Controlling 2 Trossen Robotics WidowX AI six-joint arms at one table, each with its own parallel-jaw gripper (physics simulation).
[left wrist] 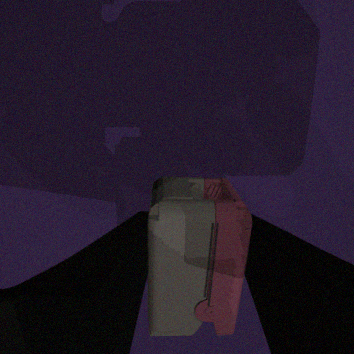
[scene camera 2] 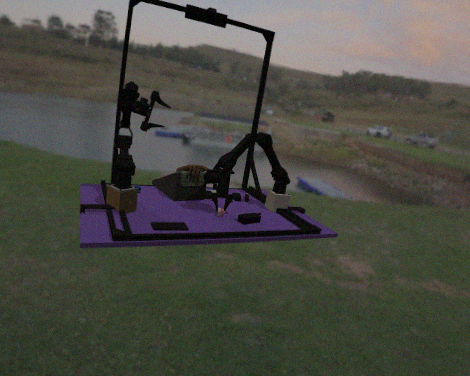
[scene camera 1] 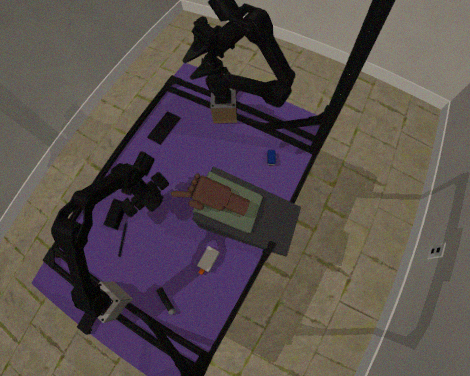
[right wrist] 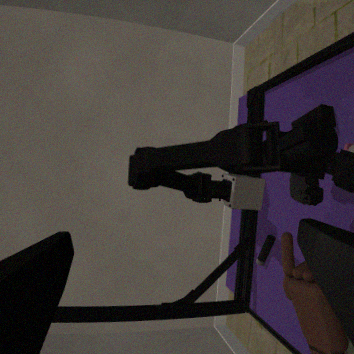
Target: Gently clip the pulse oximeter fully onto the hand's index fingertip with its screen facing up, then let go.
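Pixels of known places: left gripper, fingertip midpoint: (left wrist: pixel 194 223) (scene camera 2: pixel 220 211); right gripper, fingertip midpoint: (scene camera 2: pixel 167 117) (scene camera 1: pixel 187 70) (right wrist: pixel 186 236); left arm's base, link origin: (scene camera 2: pixel 279 192) (scene camera 1: pixel 101 302) (right wrist: pixel 226 189); right arm's base, link origin: (scene camera 2: pixel 122 186) (scene camera 1: pixel 223 97).
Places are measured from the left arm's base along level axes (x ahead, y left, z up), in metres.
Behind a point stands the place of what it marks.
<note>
The white and pink pulse oximeter (scene camera 2: pixel 220 212) {y 0.164, x 0.388, z -0.081 m} (left wrist: pixel 177 270) {y 0.131, x 0.384, z -0.074 m} (right wrist: pixel 349 147) {y 0.157, x 0.383, z -0.073 m} is between the fingers of my left gripper (scene camera 2: pixel 220 207) {y 0.125, x 0.376, z -0.092 m} (left wrist: pixel 194 223) {y 0.125, x 0.376, z -0.092 m}, low at the purple table; whether it touches the table is unclear. In the left wrist view its white half is on the left, its pink half on the right; its screen does not show. In scene camera 1 the left gripper's body hides it. The brown hand (scene camera 1: pixel 212 192) {y -0.099, x 0.510, z 0.084 m} (scene camera 2: pixel 192 168) {y -0.041, x 0.512, z 0.083 m} (right wrist: pixel 312 310) {y -0.082, x 0.521, z 0.090 m} rests on a raised support, its index finger (scene camera 1: pixel 181 194) (right wrist: pixel 286 247) sticking out towards the left arm's side. My right gripper (scene camera 1: pixel 190 69) {y 0.088, x 0.689, z 0.340 m} (scene camera 2: pixel 166 116) {y 0.088, x 0.689, z 0.340 m} (right wrist: pixel 186 236) {y 0.088, x 0.689, z 0.340 m} is open and empty, high up.
The dark wedge support (scene camera 1: pixel 280 220) {y -0.314, x 0.593, z -0.057 m} (scene camera 2: pixel 170 186) {y -0.095, x 0.608, z -0.040 m} bears the hand. A white box with an orange end (scene camera 1: pixel 207 258) {y -0.183, x 0.338, z -0.077 m}, a black cylinder (scene camera 1: pixel 166 300) {y -0.157, x 0.132, z -0.081 m}, a thin black stick (scene camera 1: pixel 122 240) {y 0.122, x 0.190, z -0.097 m}, a blue item (scene camera 1: pixel 271 157) {y -0.151, x 0.784, z -0.072 m}, a flat black rectangle (scene camera 1: pixel 164 127) {y 0.307, x 0.656, z -0.097 m} (scene camera 2: pixel 169 226) {y 0.326, x 0.659, z -0.097 m} and a black block (scene camera 1: pixel 115 215) {y 0.199, x 0.247, z -0.071 m} (scene camera 2: pixel 249 218) {y 0.243, x 0.263, z -0.076 m} lie around.
</note>
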